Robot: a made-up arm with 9 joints. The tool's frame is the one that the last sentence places.
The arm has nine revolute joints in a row. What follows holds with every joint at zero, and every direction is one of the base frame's.
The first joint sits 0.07 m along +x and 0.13 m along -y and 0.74 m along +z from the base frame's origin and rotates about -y.
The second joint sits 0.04 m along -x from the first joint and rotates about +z.
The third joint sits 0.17 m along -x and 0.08 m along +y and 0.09 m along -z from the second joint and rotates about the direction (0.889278, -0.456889, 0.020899).
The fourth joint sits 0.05 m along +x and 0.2 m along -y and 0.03 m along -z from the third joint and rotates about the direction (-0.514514, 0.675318, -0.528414).
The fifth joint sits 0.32 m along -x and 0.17 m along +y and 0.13 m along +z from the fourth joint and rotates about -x.
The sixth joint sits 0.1 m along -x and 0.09 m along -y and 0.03 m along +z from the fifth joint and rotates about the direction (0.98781, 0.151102, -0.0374).
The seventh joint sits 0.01 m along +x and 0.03 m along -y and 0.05 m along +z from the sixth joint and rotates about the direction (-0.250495, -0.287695, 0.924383).
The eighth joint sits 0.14 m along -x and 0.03 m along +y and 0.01 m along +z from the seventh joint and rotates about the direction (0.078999, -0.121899, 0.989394).
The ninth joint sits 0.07 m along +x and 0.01 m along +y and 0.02 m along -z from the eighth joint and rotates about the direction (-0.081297, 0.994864, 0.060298).
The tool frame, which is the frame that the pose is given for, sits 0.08 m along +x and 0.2 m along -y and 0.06 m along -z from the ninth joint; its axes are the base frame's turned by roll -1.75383, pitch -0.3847 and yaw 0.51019 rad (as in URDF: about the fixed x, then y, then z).
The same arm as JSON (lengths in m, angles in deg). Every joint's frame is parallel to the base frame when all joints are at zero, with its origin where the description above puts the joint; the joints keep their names.
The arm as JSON. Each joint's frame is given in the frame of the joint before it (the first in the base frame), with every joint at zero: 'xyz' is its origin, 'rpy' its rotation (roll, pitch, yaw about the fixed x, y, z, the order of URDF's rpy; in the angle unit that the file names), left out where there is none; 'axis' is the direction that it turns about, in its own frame. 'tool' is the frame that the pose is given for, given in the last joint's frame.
{"units": {"length": "m", "angle": "deg"}, "joints": [
  {"name": "joint 1", "type": "revolute", "origin": {"xyz": [0.07, -0.13, 0.74]}, "axis": "-y"},
  {"name": "joint 2", "type": "revolute", "origin": {"xyz": [-0.04, 0.0, 0.0]}, "axis": "+z"},
  {"name": "joint 3", "type": "revolute", "origin": {"xyz": [-0.17, 0.08, -0.09]}, "axis": [0.889278, -0.456889, 0.020899]},
  {"name": "joint 4", "type": "revolute", "origin": {"xyz": [0.05, -0.2, -0.03]}, "axis": [-0.514514, 0.675318, -0.528414]},
  {"name": "joint 5", "type": "revolute", "origin": {"xyz": [-0.32, 0.17, 0.13]}, "axis": "-x"},
  {"name": "joint 6", "type": "revolute", "origin": {"xyz": [-0.1, -0.09, 0.03]}, "axis": [0.98781, 0.151102, -0.0374]},
  {"name": "joint 7", "type": "revolute", "origin": {"xyz": [0.01, -0.03, 0.05]}, "axis": [-0.250495, -0.287695, 0.924383]},
  {"name": "joint 8", "type": "revolute", "origin": {"xyz": [-0.14, 0.03, 0.01]}, "axis": [0.078999, -0.121899, 0.989394]},
  {"name": "joint 9", "type": "revolute", "origin": {"xyz": [0.07, 0.01, -0.02]}, "axis": [-0.081297, 0.994864, 0.060298]}
], "tool": {"origin": {"xyz": [0.08, -0.2, -0.06], "rpy": [-100.49, -22.04, 29.23]}}}

